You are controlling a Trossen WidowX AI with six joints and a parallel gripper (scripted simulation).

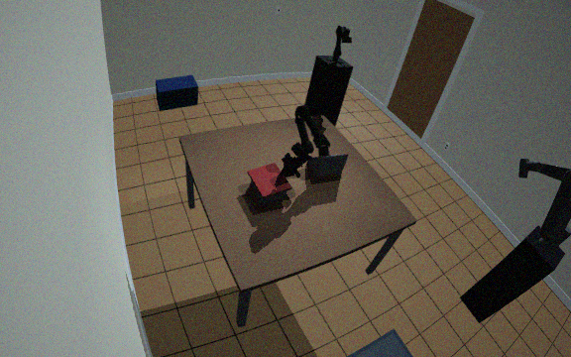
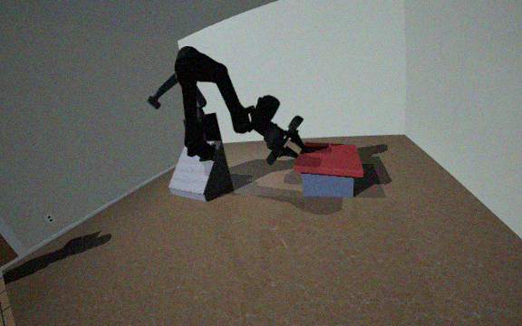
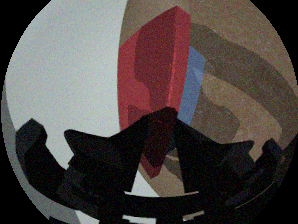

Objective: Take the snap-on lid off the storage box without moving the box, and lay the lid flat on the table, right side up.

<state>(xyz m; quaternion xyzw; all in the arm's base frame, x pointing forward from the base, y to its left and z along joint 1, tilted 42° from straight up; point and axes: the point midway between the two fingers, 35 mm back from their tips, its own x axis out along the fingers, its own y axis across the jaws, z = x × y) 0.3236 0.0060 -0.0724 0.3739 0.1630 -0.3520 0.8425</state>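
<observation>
The red lid is 8 cm ahead of my gripper tip. The rest, counted from my gripper tip: storage box (8 cm ahead, 5 cm below).
</observation>
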